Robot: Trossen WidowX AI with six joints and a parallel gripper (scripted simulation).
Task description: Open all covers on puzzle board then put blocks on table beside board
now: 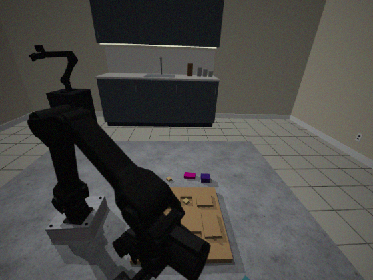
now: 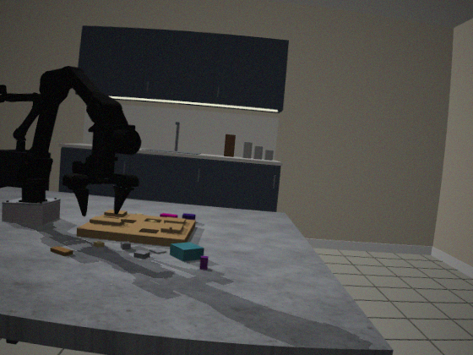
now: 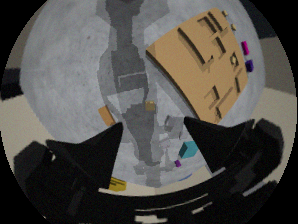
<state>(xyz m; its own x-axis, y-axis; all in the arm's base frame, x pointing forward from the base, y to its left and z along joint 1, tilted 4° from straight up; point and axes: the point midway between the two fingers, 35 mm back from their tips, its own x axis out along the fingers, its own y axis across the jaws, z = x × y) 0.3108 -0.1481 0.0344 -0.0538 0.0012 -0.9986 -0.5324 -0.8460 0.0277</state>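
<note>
My gripper tip is now 10 mm short of the tan puzzle board, 250 mm to the right of it and 60 mm above it. Also, from my gripper tip: teal block: 220 mm ahead, 20 mm to the left, 70 mm below; orange block: 40 mm behind, 100 mm to the right, 70 mm below; small purple cylinder: 280 mm ahead, 50 mm to the right, 70 mm below.
</note>
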